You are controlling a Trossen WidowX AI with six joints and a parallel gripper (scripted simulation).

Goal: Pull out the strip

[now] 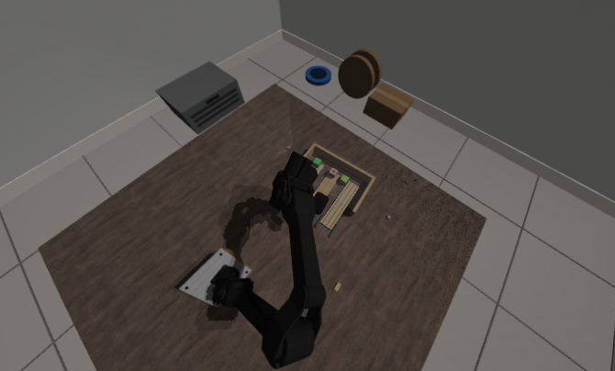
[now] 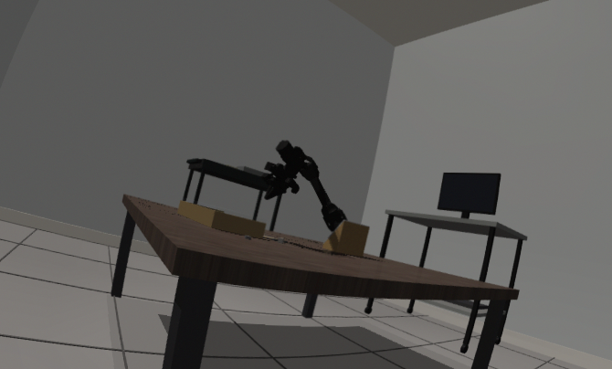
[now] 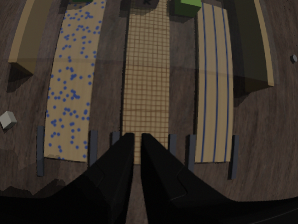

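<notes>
Right now the pink cube labelled k is 19 cm ahead of my gripper tip, 1 cm to the right of it and 12 cm below it. Also, from my gripper tip: small tan block 18 cm behind, 28 cm to the right, 13 cm below.
</notes>
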